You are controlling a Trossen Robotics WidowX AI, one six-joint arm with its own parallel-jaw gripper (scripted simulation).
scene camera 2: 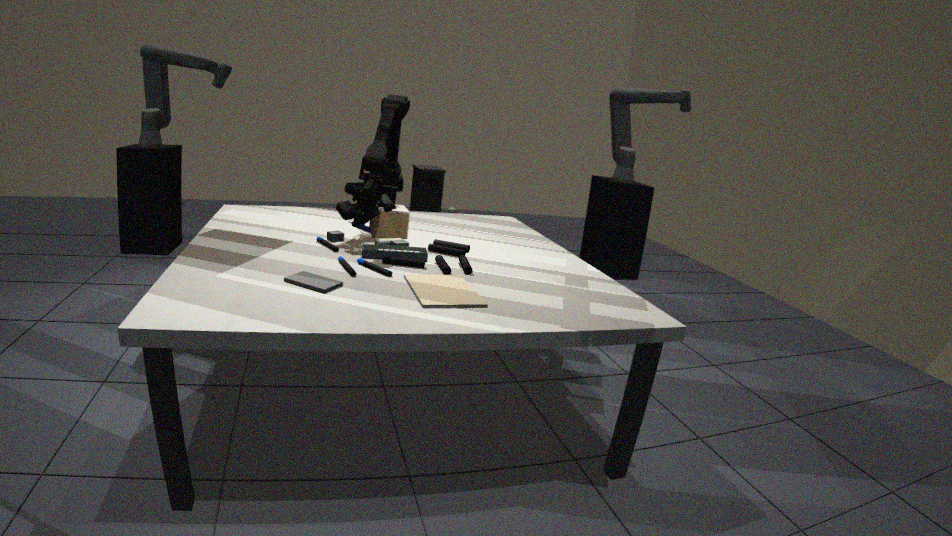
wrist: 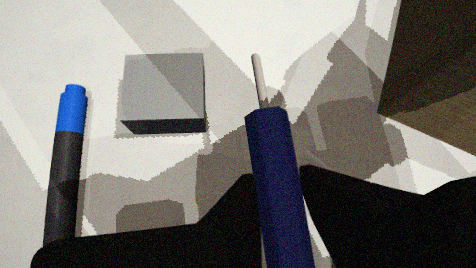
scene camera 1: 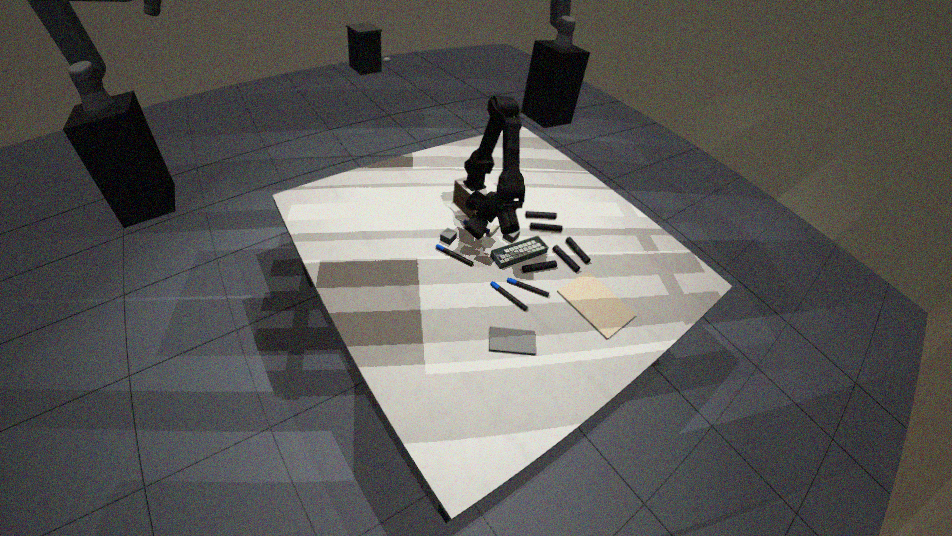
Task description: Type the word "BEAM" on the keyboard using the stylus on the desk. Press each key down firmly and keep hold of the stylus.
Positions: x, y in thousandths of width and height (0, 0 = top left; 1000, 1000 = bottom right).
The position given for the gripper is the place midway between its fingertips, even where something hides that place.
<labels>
gripper: scene camera 2 377, 421; wrist 581, 674; scene camera 1 495, 419
tan pad: scene camera 2 453, 544; scene camera 1 620, 557; not seen in the wrist view (out of frame)
</labels>
